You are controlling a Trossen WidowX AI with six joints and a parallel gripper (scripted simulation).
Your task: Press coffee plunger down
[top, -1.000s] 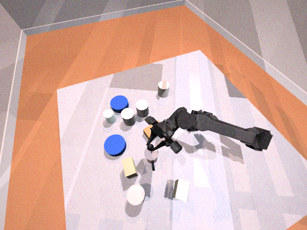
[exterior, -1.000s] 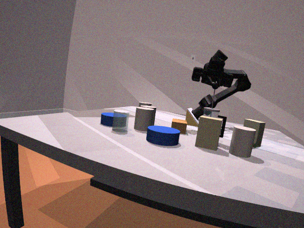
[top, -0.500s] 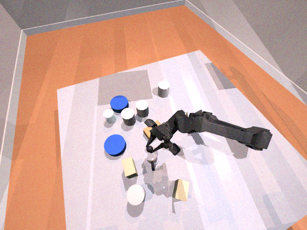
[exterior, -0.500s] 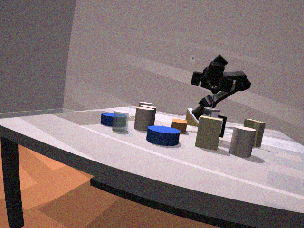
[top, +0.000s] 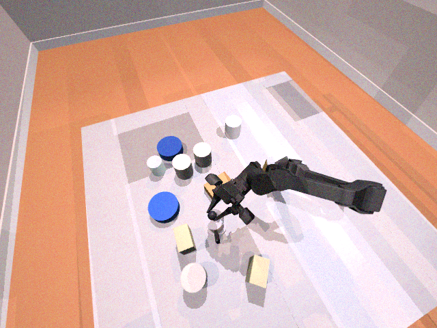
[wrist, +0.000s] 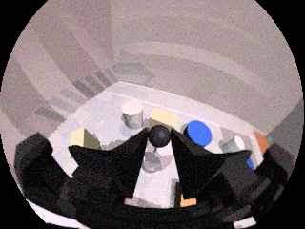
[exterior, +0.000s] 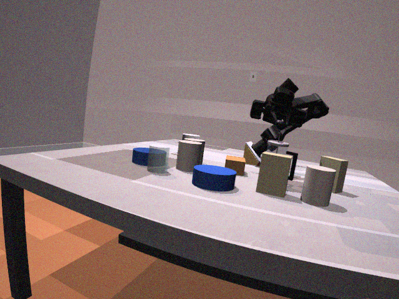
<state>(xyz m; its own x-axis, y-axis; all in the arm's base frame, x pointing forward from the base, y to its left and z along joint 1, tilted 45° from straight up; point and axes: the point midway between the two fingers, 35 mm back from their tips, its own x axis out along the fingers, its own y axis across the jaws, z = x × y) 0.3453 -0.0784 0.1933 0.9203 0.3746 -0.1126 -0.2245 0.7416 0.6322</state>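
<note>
Now: gripper tip 10 mm past the coffee press, 10 mm to the right of it and 100 mm above it.
</note>
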